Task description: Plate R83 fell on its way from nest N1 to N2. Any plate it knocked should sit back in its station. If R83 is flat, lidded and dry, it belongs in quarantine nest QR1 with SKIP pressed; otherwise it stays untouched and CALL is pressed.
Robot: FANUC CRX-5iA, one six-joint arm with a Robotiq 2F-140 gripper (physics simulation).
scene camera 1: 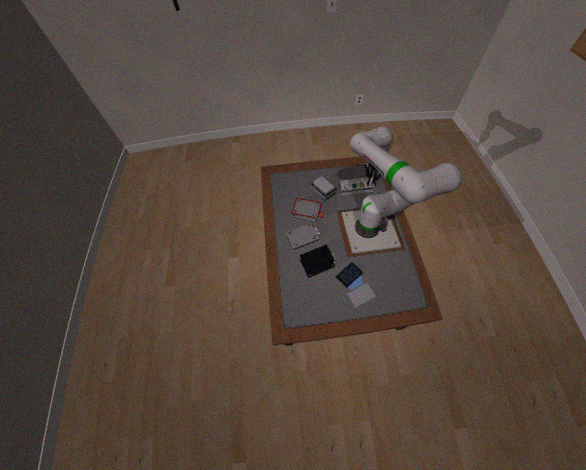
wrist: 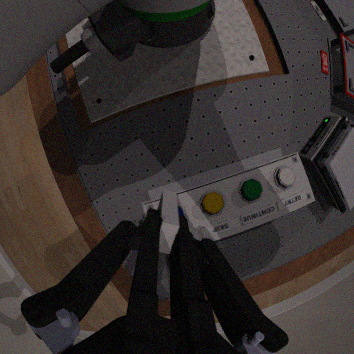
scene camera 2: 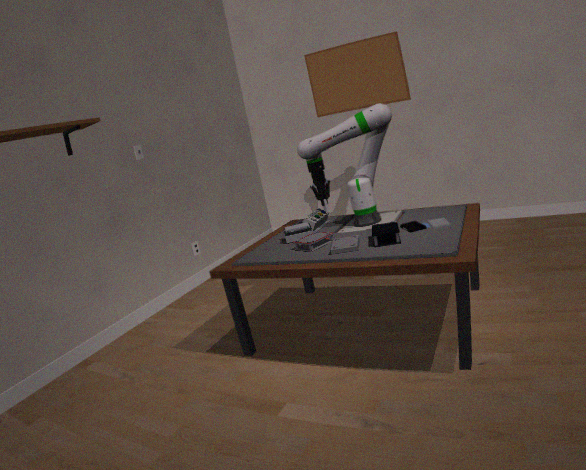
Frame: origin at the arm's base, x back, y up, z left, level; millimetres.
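Seen in the pictures: gripper, between the fingertips: (scene camera 1: pixel 370 185) (wrist: pixel 165 202) (scene camera 2: pixel 326 211); arm's base, origin of its link: (scene camera 1: pixel 367 227) (wrist: pixel 164 7) (scene camera 2: pixel 368 222).
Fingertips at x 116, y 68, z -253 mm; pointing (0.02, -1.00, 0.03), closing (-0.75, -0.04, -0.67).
Observation:
Offsets run from my fingertips to a thing's middle. "*": to the spot under its first point.
My gripper (scene camera 1: pixel 370 184) (scene camera 2: pixel 324 204) (wrist: pixel 165 202) is shut and empty, pointing down over the blue-button end of the button panel @[dz -51, dx -71, dy -26 mm] (scene camera 1: pixel 355 186) (scene camera 2: pixel 318 218) (wrist: pixel 232 196). In the wrist view a sliver of the blue button @[dz -20, dx +1, dy -4 mm] (wrist: pixel 181 212) shows beside the fingertips; the rest and its label are hidden, and contact cannot be told. The yellow SKIP button @[dz -26, dx -49, dy -4 mm] (wrist: pixel 213 202), green CONTINUE button @[dz -32, dx -98, dy -4 mm] (wrist: pixel 251 190) and white RETRY button @[dz -38, dx -148, dy -4 mm] (wrist: pixel 285 176) are uncovered. The red-outlined nest QR1 @[* dz +11, dx -516, dy -28 mm] (scene camera 1: pixel 293 207) has its red label @[* dz +83, dx -352, dy -66 mm] (wrist: pixel 324 62) beside it. Plate R83 cannot be identified by label.
A pale-topped unit (scene camera 1: pixel 324 186) (scene camera 2: pixel 297 228) stands beside the panel. A grey flat station @[dz +206, dx -514, dy -54 mm] (scene camera 1: pixel 303 235) (scene camera 2: pixel 345 244), a black unit @[dz +391, dx -477, dy -37 mm] (scene camera 1: pixel 317 260) (scene camera 2: pixel 385 234), a dark tray @[dz +508, dx -327, dy -61 mm] (scene camera 1: pixel 349 274) (scene camera 2: pixel 414 226) and a pale square @[* dz +637, dx -307, dy -61 mm] (scene camera 1: pixel 361 295) (scene camera 2: pixel 438 223) lie farther along the table.

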